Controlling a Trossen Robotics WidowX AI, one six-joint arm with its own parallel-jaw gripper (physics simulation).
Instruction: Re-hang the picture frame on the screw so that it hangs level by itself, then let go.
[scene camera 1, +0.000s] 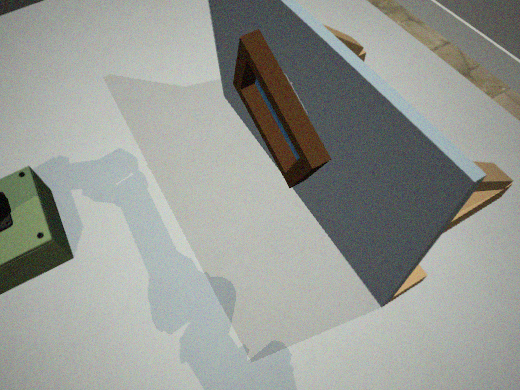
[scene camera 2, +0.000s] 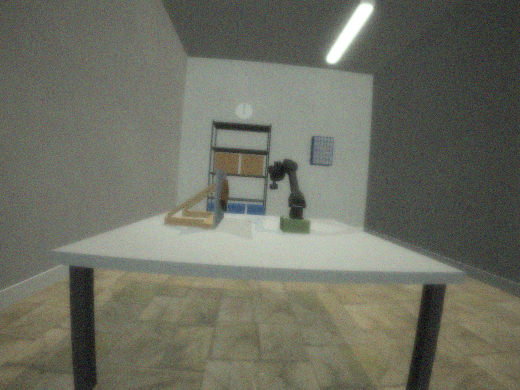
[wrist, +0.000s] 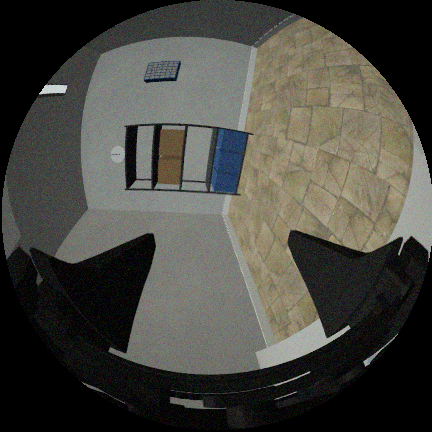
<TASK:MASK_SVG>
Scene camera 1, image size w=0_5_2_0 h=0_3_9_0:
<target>brown picture frame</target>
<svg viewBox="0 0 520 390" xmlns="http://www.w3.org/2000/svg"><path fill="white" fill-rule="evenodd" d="M258 29L240 37L233 85L286 183L291 188L305 181L329 162L331 158L309 120L307 111L287 75L283 73Z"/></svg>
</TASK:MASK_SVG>
